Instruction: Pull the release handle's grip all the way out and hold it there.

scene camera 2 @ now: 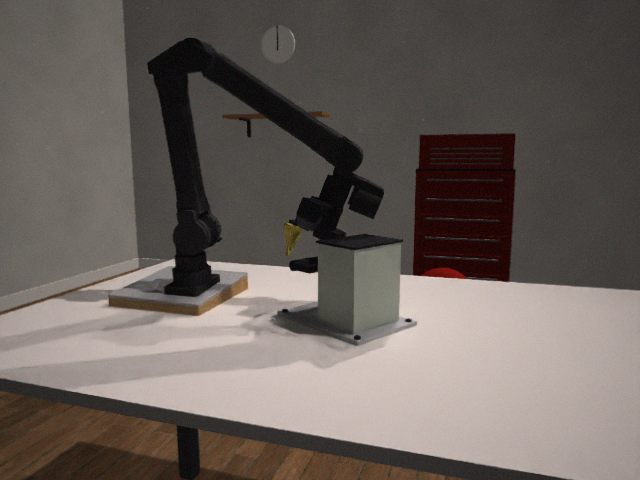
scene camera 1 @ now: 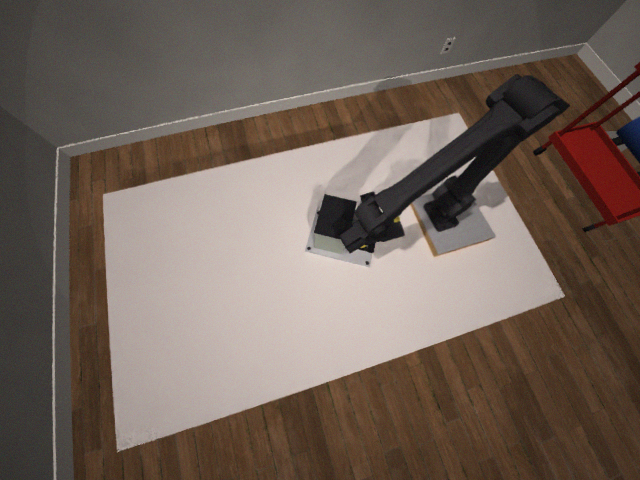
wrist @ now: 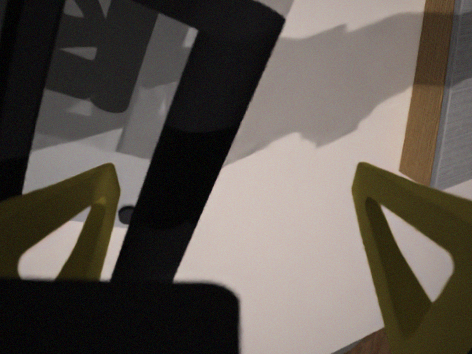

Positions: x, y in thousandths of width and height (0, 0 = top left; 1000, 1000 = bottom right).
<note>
I see my gripper (scene camera 2: 477, 553) and a grey base plate (scene camera 2: 480, 657).
My gripper is seen too in the wrist view (wrist: 499, 499). The grey base plate shows as well in scene camera 1 (scene camera 1: 562, 536) and in the wrist view (wrist: 238, 222).
</note>
